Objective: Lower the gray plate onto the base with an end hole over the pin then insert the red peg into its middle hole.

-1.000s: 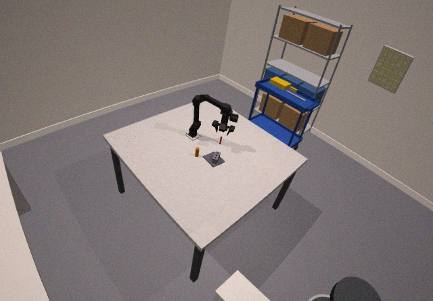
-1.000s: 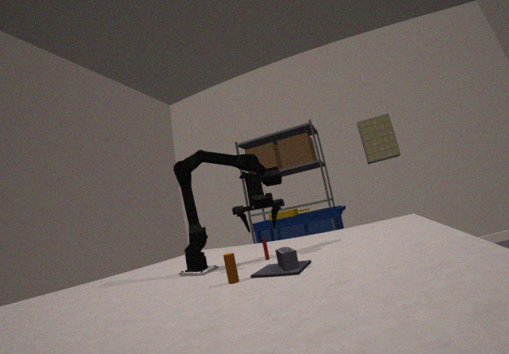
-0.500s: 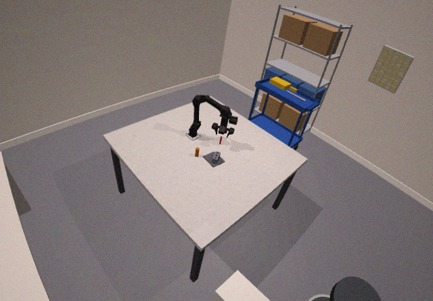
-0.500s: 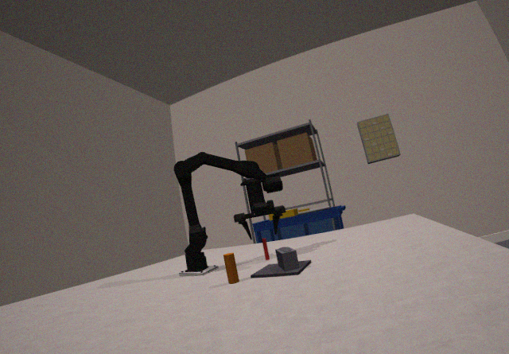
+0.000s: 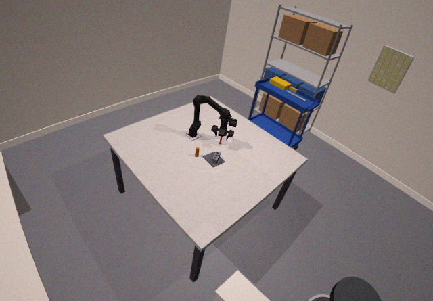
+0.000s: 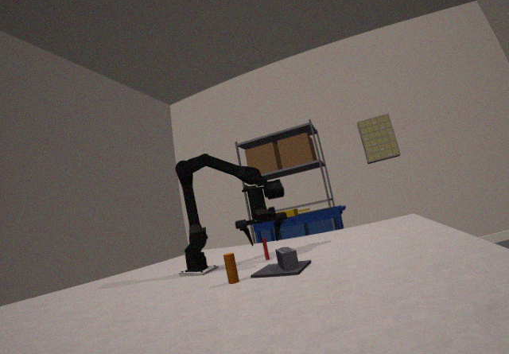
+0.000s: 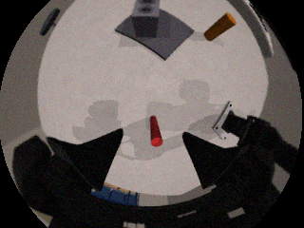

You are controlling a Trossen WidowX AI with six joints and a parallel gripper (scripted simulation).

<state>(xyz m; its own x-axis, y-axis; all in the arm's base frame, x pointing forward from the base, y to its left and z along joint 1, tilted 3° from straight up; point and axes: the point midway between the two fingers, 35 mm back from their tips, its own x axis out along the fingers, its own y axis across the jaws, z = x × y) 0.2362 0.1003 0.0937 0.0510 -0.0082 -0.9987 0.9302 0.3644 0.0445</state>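
Now: the red peg 2 cm below my gripper tip. The rest, counted from my gripper tip: dark base 18 cm to the right, 9 cm ahead, 5 cm below; orange cylinder 27 cm to the right, 4 cm behind, 2 cm below; gray plate 20 cm to the right, 10 cm ahead, 2 cm below.
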